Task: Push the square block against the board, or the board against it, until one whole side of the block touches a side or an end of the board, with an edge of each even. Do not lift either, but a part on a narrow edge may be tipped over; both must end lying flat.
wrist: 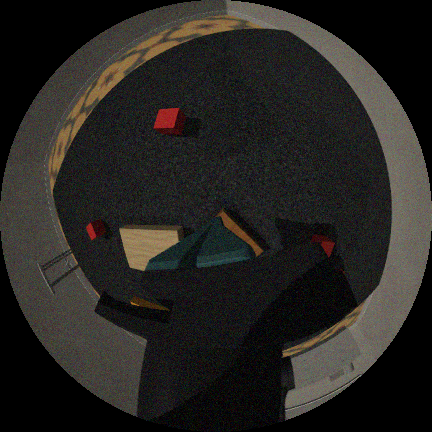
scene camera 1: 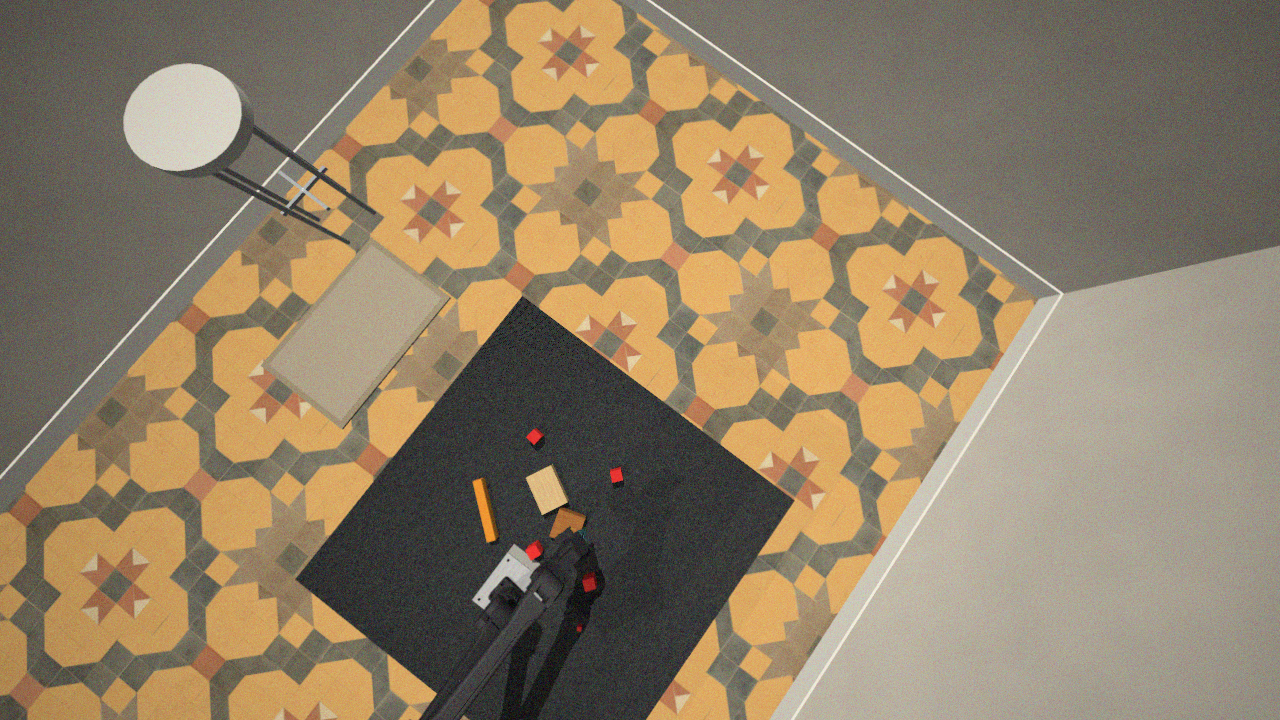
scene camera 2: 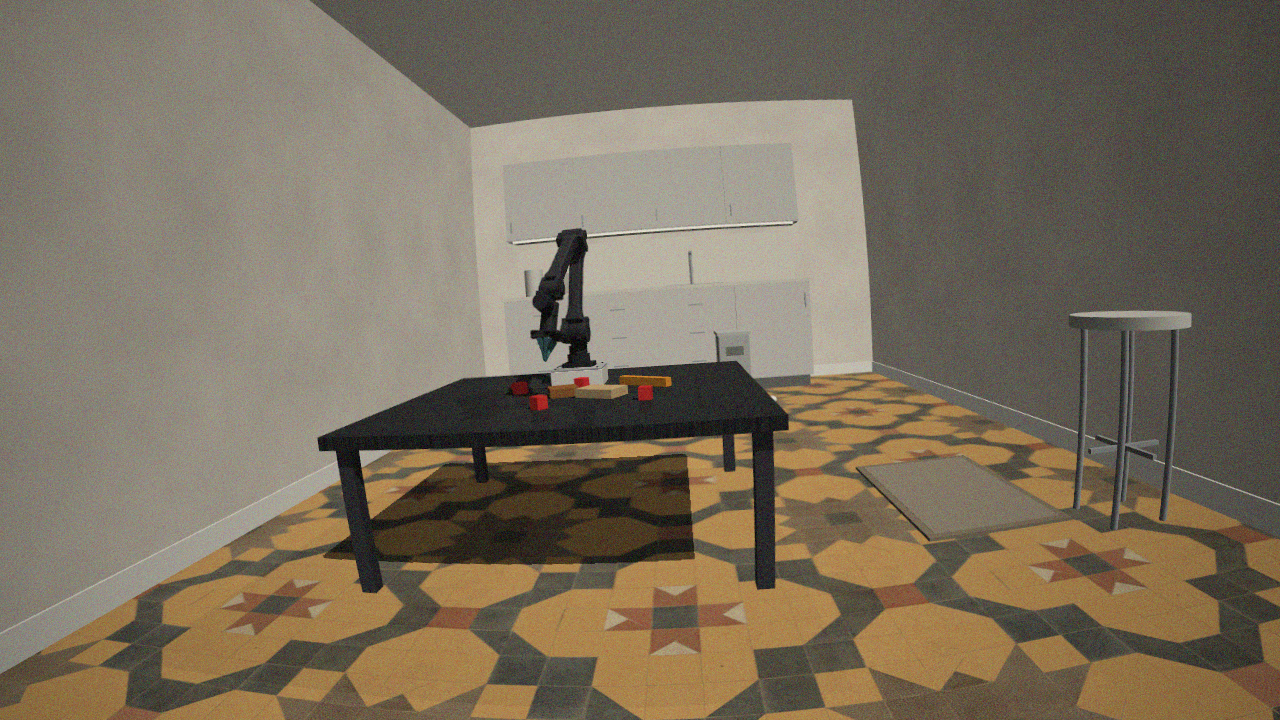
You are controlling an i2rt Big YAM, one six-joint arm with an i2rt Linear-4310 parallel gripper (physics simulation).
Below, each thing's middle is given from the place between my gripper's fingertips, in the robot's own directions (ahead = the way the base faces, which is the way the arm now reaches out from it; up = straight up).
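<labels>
The tan board (scene camera 1: 545, 484) sits 11 cm below my hand, 3 cm behind it and 18 cm to the left of it, and there's also an orange bar (scene camera 1: 480, 486), which is 30 cm to the left of my hand, 23 cm behind it and, again, 11 cm below it.
</labels>
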